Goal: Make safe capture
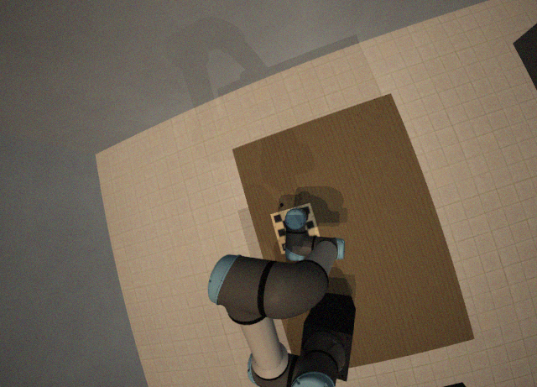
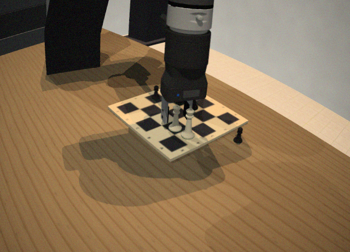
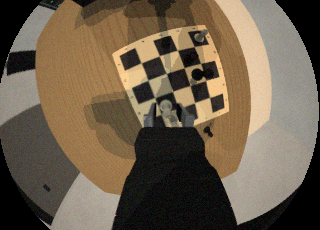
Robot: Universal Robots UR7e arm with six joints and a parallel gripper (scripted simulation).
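Now: the white queen 10 mm below my hand. The rest, counted from my hand: white king (30 mm ahead, 10 mm below); then chessboard (40 mm behind, 50 mm to the left, 40 mm below); then tall black piece (30 mm behind, 90 mm to the left, 10 mm below).
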